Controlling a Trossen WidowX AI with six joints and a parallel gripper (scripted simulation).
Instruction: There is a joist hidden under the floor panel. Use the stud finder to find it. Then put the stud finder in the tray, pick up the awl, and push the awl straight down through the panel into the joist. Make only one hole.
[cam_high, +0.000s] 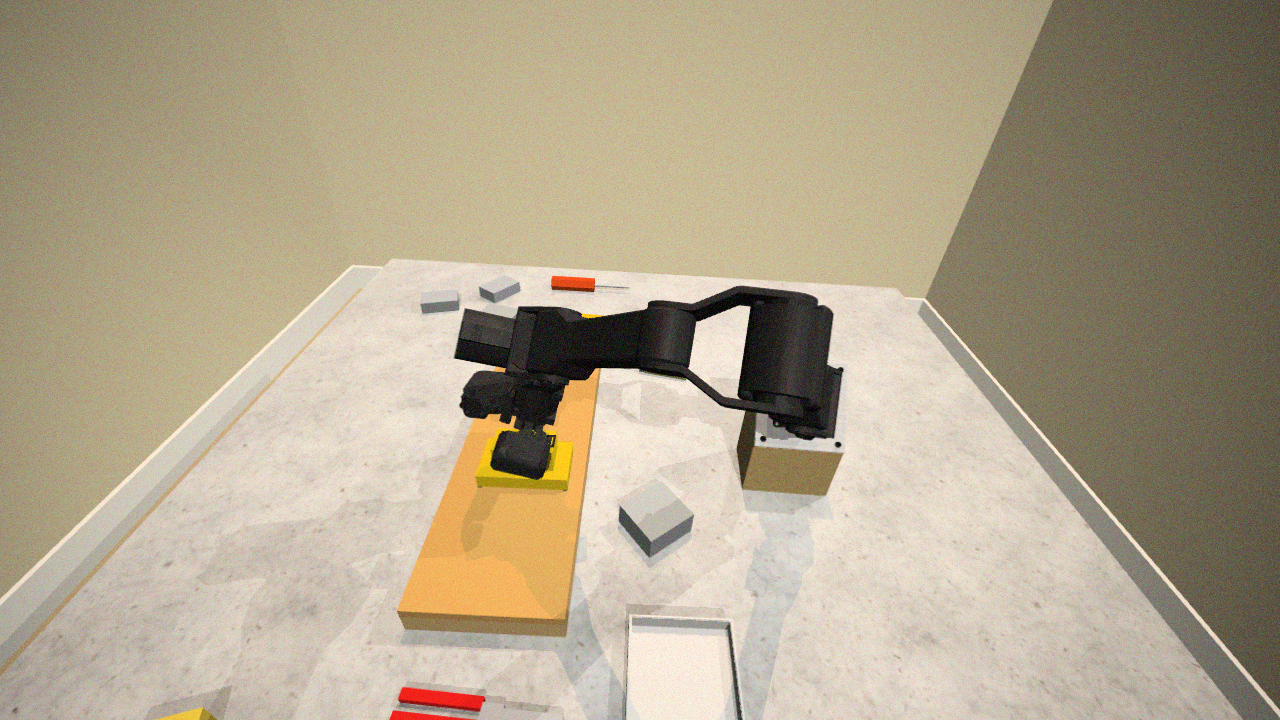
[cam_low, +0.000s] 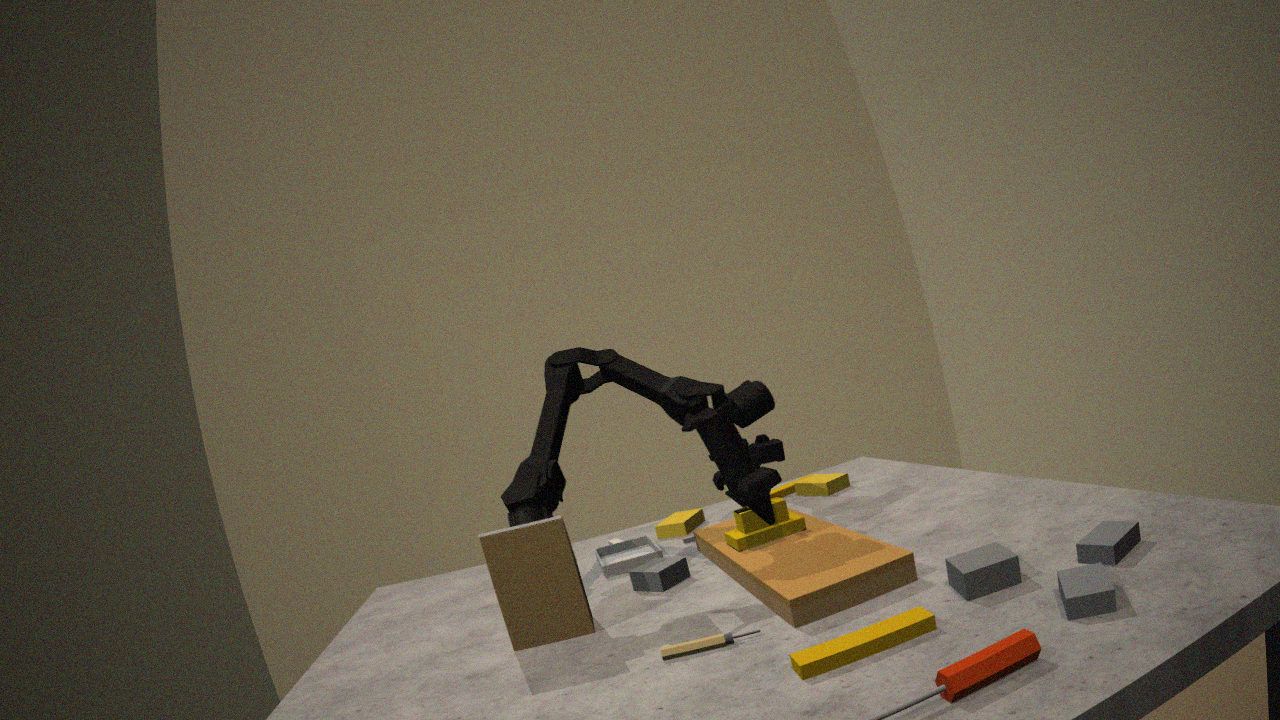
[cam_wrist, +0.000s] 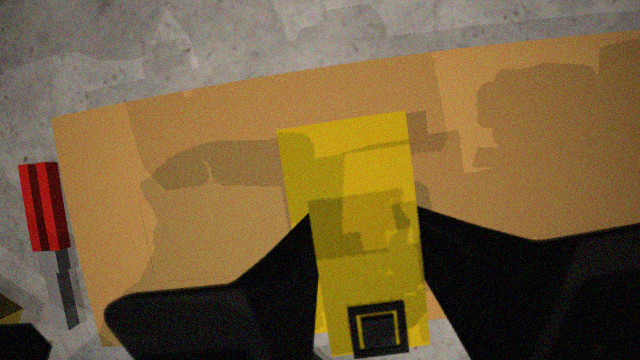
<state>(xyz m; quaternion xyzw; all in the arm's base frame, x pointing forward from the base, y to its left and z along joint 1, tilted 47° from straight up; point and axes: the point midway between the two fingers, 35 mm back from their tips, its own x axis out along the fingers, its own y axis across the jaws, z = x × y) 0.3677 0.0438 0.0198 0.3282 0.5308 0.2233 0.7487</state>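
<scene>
Right now the square light is 40 mm behind my gripper tip and 30 mm above it. Also, from my gripper tip: white tray: 210 mm behind, 280 mm to the left, 50 mm below; then wooden-handled awl: 190 mm behind, 280 mm to the right, 60 mm below; then stud finder: 20 mm behind, 20 mm above.
</scene>
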